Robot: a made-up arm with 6 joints. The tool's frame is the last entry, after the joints.
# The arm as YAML. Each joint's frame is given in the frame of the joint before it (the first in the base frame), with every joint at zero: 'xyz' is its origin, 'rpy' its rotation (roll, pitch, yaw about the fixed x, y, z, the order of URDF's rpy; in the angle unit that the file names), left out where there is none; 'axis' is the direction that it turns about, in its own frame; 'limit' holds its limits. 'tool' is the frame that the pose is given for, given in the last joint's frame.
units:
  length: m
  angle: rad
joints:
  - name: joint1
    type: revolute
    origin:
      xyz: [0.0, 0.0, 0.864]
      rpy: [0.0, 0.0, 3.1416]
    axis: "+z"
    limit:
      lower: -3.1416
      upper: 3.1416
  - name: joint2
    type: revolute
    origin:
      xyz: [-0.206, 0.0, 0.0]
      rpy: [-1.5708, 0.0, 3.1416]
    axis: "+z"
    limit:
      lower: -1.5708
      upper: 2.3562
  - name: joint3
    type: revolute
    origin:
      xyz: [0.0, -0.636, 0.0]
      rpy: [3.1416, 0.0, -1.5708]
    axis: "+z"
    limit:
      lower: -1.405
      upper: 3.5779
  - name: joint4
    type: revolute
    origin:
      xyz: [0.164, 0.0, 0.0]
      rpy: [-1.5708, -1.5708, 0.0]
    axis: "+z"
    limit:
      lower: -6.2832
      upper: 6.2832
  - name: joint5
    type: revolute
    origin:
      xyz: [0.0, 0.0, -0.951]
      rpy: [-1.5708, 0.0, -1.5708]
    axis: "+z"
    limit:
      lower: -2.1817
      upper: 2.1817
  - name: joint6
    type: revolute
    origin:
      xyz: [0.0, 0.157, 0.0]
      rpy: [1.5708, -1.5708, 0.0]
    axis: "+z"
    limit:
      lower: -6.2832
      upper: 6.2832
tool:
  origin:
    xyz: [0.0, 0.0, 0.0]
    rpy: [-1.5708, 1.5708, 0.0]
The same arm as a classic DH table. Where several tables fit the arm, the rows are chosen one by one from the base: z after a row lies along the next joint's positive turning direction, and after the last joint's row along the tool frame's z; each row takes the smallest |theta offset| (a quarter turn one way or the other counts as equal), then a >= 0, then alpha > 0; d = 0 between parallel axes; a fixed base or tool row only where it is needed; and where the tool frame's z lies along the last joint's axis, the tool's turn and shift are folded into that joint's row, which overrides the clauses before.
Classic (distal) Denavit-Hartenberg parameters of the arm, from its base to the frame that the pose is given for. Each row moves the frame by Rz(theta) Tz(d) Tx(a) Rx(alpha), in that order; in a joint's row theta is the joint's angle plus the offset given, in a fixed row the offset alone. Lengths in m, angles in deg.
joint1: d 0.864, theta offset 0, a 0.206, alpha -90
joint2: d 0, theta offset -90, a 0.636, alpha 180
joint3: d 0, theta offset 0, a 0.164, alpha -90
joint4: d -0.951, theta offset 0, a 0, alpha 90
joint5: d 0, theta offset 0, a 0, alpha -90
joint6: d -0.157, theta offset 90, a 0, alpha 90
tool (fixed): d 0, theta offset -90, a 0, alpha 0
Joint limits (deg, base to tool): -180..180 -90..135 -80.5..205 -360..360 -125..125 -360..360

